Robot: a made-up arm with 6 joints.
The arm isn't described. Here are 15 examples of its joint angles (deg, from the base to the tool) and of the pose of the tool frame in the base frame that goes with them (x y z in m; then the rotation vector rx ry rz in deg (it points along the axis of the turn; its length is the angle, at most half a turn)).
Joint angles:
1: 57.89 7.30 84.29 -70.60 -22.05 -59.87
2: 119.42 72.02 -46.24 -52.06 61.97 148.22
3: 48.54 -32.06 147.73 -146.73 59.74 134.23
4: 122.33 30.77 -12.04 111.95 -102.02 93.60
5: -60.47 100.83 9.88 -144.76 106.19 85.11
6: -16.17 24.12 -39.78 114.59 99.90 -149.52
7: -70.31 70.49 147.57 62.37 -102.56 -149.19
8: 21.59 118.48 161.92 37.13 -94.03 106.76
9: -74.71 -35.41 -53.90 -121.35 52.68 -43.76
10: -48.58 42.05 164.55 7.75 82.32 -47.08
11: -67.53 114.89 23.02 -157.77 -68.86 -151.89
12: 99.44 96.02 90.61 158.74 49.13 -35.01
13: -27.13 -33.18 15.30 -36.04 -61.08 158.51
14: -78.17 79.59 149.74 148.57 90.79 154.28
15: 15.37 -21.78 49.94 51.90 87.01 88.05
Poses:
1: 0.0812 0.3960 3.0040 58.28 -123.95 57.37
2: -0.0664 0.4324 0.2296 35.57 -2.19 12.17
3: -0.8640 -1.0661 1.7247 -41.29 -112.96 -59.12
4: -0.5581 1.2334 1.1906 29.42 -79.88 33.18
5: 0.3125 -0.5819 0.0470 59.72 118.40 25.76
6: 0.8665 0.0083 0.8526 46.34 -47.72 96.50
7: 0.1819 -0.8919 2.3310 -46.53 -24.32 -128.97
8: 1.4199 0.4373 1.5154 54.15 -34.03 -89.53
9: 0.1660 -0.8189 1.3166 -25.24 -16.58 -130.13
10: -0.1764 0.3257 2.3616 57.09 44.99 47.76
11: 0.4975 -0.8510 -0.2914 -101.16 36.65 78.36
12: -0.4067 1.9220 0.9573 34.41 49.67 18.66
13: 0.5418 -0.0826 2.5372 80.74 -39.97 -46.06
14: 0.4044 -1.0413 2.1815 -77.55 2.11 25.41
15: -0.1529 0.1634 2.8062 77.92 -63.81 126.68
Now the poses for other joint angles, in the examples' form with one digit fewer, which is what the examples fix.
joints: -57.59 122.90 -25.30 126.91 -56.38 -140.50
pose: -0.202 0.144 -0.048 2.2 69.0 87.7
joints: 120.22 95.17 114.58 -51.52 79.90 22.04
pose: -0.702 1.561 1.651 -31.3 -103.0 30.7
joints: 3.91 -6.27 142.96 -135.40 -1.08 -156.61
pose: -1.134 -0.030 2.302 -118.5 26.8 -119.5
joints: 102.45 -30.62 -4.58 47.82 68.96 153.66
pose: -0.295 0.561 2.420 -132.1 38.8 -98.2
